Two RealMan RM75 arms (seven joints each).
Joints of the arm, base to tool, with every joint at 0 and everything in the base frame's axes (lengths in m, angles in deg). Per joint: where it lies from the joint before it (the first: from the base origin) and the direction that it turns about. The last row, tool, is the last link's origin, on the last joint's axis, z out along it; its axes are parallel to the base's.
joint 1: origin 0 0 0.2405 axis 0 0 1
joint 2: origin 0 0 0 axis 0 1 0
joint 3: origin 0 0 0.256 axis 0 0 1
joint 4: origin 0 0 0 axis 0 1 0
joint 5: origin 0 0 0.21 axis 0 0 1
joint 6: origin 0 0 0 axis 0 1 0
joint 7: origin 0 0 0.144 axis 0 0 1
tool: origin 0 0 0
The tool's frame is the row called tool.
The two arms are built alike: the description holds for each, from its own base.
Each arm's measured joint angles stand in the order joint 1, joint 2, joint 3, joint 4, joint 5, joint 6, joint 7.
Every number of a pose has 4 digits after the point.
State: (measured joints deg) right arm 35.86 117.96 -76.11 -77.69 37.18 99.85 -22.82; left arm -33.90 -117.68 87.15 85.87 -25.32 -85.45 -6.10
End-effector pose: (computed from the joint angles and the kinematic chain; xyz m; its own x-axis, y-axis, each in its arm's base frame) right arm 0.1720 0.3378 0.0099 0.5781 -0.7924 0.1946 -0.7224 -0.6080 -0.3293; left arm -0.1559 0.3629 0.0091 0.4457 0.8846 0.1372 0.7549 -0.2890 -0.5887
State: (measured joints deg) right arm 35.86 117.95 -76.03 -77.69 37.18 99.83 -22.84; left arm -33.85 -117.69 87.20 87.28 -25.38 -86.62 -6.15
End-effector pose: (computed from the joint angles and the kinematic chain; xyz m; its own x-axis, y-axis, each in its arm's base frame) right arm 0.1720 0.3379 0.0102 0.5781 -0.7928 0.1932 -0.7228 -0.6074 -0.3296; left arm -0.1519 0.3605 0.0111 0.4533 0.8815 0.1321 0.7515 -0.2982 -0.5885
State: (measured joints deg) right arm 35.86 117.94 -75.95 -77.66 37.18 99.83 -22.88; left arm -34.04 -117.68 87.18 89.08 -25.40 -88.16 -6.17
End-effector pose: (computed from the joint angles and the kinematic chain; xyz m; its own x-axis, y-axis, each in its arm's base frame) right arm 0.1722 0.3381 0.0104 0.5778 -0.7931 0.1924 -0.7232 -0.6069 -0.3296; left arm -0.1456 0.3581 0.0142 0.4665 0.8755 0.1258 0.7451 -0.3123 -0.5893
